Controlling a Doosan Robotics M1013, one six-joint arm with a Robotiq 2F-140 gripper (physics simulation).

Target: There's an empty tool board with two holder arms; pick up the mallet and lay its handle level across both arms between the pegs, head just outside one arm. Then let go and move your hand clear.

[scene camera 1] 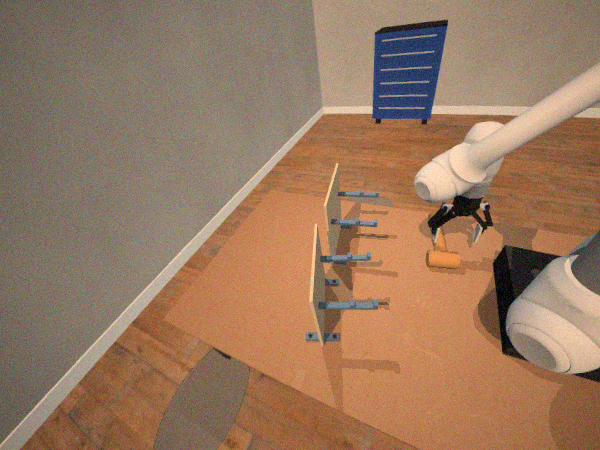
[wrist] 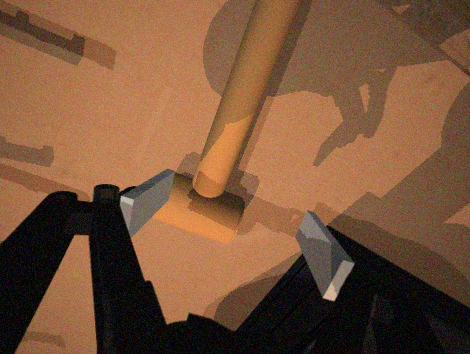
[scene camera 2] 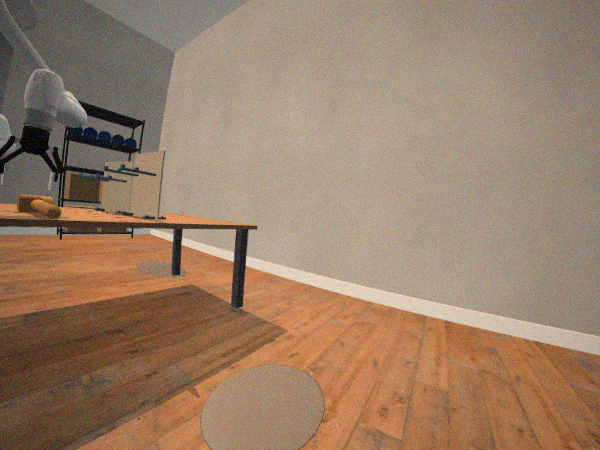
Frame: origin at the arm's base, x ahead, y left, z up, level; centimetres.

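Where they show: gripper, fingertip midpoint: [scene camera 1: 454,239] [wrist: 237,204] [scene camera 2: 28,187].
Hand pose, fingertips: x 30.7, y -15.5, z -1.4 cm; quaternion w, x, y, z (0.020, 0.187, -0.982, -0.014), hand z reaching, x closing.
Note:
Each offset is from my fingertips to the centre of the thing. "*": to the spot under its first point. Level surfaces: height alone.
The orange mallet {dx +5.2, dy -6.0, dz -6.4 cm} [scene camera 1: 443,259] [scene camera 2: 39,206] [wrist: 240,95] lies on the table, its head nearer scene camera 1 and its handle running away from it. My gripper [scene camera 1: 456,236] [scene camera 2: 26,180] [wrist: 237,204] is open and empty, above the mallet. In the wrist view the mallet head shows between and beyond the fingertips, and the handle runs up out of view. Two upright pale boards stand to the left in scene camera 1: a nearer board [scene camera 1: 317,285] [scene camera 2: 148,185] and a farther board [scene camera 1: 333,202] [scene camera 2: 118,195]. Each has two blue holder arms with small pegs; no tool rests on them.
The robot's black base block [scene camera 1: 525,260] stands right of the mallet on the orange-brown table top {dz -9.1 cm} [scene camera 1: 425,395] [scene camera 2: 200,222]. Blue feet {* dx +28.5, dy +51.8, dz -6.1 cm} [scene camera 1: 323,337] hold the boards. A blue drawer cabinet [scene camera 1: 407,75] and a black shelf rack [scene camera 2: 115,115] stand behind, off the table.

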